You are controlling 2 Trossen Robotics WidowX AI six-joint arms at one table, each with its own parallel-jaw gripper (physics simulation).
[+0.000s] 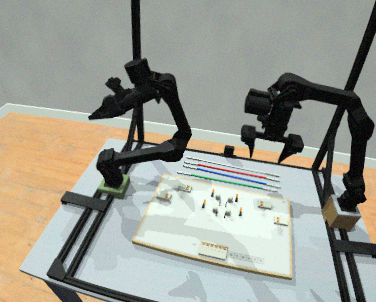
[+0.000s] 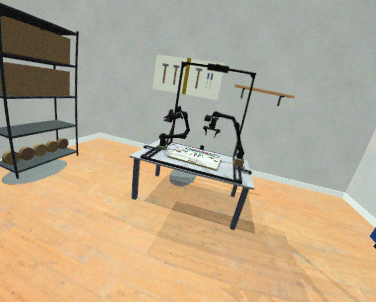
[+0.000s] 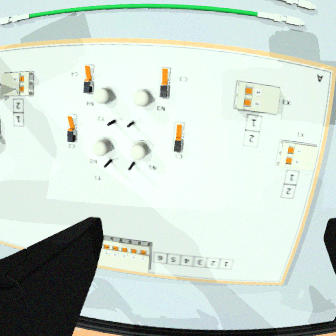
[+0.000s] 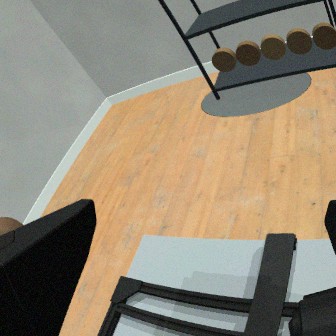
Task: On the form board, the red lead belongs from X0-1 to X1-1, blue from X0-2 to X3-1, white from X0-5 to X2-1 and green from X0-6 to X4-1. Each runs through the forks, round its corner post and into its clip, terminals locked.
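Where they show: left gripper, between the fingertips: [image 1: 264, 160] [image 2: 209, 136] [image 3: 220, 231]; right gripper, between the fingertips: [image 1: 92, 118] [image 2: 163, 119] [image 4: 216, 213]; left arm's base, origin of its link: [image 1: 346, 205] [image 2: 239, 158]; right arm's base, origin of its link: [image 1: 113, 181] [image 2: 162, 145].
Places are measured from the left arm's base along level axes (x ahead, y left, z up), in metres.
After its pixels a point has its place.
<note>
The white [image 1: 227, 165] @[x 0.452, y -0.261, z -0.096 m], red [image 1: 232, 171] @[x 0.429, y -0.224, z -0.095 m], blue [image 1: 232, 177] @[x 0.425, y -0.189, z -0.098 m] and green [image 1: 227, 182] @[x 0.451, y -0.153, z -0.098 m] [image 3: 145, 6] @[x 0.438, y -0.153, z -0.095 m] leads lie side by side behind the form board [image 1: 170, 230] @[x 0.644, y 0.134, z -0.082 m] [image 3: 225, 215] @[x 0.341, y 0.125, z -0.082 m]. Block X0 [image 1: 213, 251] @[x 0.494, y 0.198, z -0.073 m] [image 3: 125, 256] @[x 0.485, y 0.191, z -0.073 m] is at its front edge; X3 [image 1: 264, 204] @[x 0.308, y -0.028, z -0.071 m] [image 3: 257, 97] @[x 0.306, y -0.034, z -0.073 m] and X1 [image 1: 281, 220] @[x 0.247, y 0.040, z -0.074 m] [image 3: 299, 155] @[x 0.247, y 0.038, z -0.073 m] are at the right. White round posts, small black forks and orange-and-black clips stand mid-board, without leads. My left gripper [image 1: 266, 158] @[x 0.372, y -0.002, z 0.164 m] [image 2: 213, 134] @[x 0.372, y -0.002, z 0.164 m] [image 3: 220, 231] @[x 0.372, y -0.002, z 0.164 m] is open and empty above the board's back. My right gripper [image 1: 91, 118] @[x 0.916, y 0.013, z 0.257 m] [image 2: 166, 119] @[x 0.916, y 0.013, z 0.257 m] [image 4: 216, 213] @[x 0.916, y 0.013, z 0.257 m] is open and empty, raised at the left, pointing away from the board.
A black frame [image 1: 82, 245] @[x 0.919, y 0.254, z -0.083 m] runs around the table [image 1: 45, 255], with uprights at the back corners. A small black block [image 1: 229, 150] @[x 0.449, y -0.325, z -0.057 m] stands on the back rail. A shelf rack [image 2: 77, 95] with boxes stands far left. A tool panel [image 2: 159, 75] hangs on the wall.
</note>
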